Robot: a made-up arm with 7 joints.
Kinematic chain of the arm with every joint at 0, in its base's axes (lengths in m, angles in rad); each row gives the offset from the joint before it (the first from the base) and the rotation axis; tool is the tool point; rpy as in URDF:
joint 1: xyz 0.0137 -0.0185 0.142 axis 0 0.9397 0.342
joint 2: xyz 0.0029 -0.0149 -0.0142 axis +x
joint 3: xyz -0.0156 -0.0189 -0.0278 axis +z
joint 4: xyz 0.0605 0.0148 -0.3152 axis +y
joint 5: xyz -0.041 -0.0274 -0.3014 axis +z
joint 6: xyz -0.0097 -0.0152 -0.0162 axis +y
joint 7: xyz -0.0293 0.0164 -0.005 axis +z
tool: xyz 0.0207 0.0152 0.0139 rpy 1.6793 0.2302 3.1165
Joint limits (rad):
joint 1: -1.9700..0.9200
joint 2: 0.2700..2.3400
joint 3: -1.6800..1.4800
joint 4: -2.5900..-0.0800
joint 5: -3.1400..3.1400
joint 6: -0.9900..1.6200
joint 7: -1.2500..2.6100
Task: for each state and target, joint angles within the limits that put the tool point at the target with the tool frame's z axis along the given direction. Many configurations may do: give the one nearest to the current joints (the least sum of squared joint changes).
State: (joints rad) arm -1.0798 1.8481 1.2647 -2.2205 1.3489 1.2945 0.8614
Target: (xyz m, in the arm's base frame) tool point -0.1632 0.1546 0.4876 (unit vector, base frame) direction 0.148 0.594 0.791
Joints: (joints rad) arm -1.0806 1.8552 1.1691 -1.9535 1.9229 1.2177 0.0425
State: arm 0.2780 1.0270 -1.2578 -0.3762 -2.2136 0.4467 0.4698
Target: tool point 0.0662 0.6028 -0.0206 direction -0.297 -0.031 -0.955
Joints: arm -0.1625 1.4718 -1.2929 -0.0836 -2.3391 0.3752 0.0456
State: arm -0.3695 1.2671 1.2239 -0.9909 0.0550 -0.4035 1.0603
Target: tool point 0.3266 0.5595 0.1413 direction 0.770 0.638 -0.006
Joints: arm -0.7474 0.9854 1.2476 -0.9639 0.4790 -0.6448 1.6565
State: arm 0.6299 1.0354 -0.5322 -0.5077 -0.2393 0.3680 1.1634
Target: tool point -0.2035 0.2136 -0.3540 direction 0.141 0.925 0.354
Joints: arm 0.8353 0.8631 -0.6567 -1.2802 -0.4145 0.5583 1.0870
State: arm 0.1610 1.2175 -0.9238 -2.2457 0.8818 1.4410 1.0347
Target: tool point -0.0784 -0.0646 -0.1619 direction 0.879 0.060 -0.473
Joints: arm 0.2552 1.1142 -1.6187 -2.5697 0.1059 1.3419 0.0494
